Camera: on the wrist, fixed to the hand. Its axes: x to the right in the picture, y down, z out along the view.
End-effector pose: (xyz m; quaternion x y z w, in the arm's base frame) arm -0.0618 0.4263 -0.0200 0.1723 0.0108 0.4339 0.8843
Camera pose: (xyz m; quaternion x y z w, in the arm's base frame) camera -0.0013 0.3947 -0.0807 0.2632 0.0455 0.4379 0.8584
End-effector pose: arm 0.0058 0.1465 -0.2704 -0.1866 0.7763 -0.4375 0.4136
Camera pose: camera -0.0336 0.1172 -0.1934 -0.1402 0.7273 -0.5073 0.4405
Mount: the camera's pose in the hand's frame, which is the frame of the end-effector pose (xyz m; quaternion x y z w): 0.0054 -0.0831 -0.0375 0.0998 -0.0078 0.0098 0.9949
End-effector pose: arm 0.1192 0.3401 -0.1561 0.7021 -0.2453 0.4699 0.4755
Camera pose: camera 0.1713 0.4099 -0.1836 0.7472 -0.2077 0.4912 0.3965
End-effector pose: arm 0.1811 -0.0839 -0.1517 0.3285 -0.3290 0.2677 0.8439
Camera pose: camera 0.2543 -0.1085 -0.2005 0.4099 -0.3104 0.3049 0.8017
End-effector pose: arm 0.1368 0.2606 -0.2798 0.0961 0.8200 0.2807 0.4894
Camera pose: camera 0.1117 0.1807 -0.3163 0.1547 0.8391 0.2015 0.4810
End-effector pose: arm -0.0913 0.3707 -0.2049 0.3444 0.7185 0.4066 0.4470
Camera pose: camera -0.1388 0.3291 -0.2709 0.3975 0.7486 0.3345 0.4120
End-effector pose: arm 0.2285 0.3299 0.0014 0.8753 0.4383 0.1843 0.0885
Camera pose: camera 0.1554 0.3838 0.0108 0.8854 0.4452 0.1337 0.0023
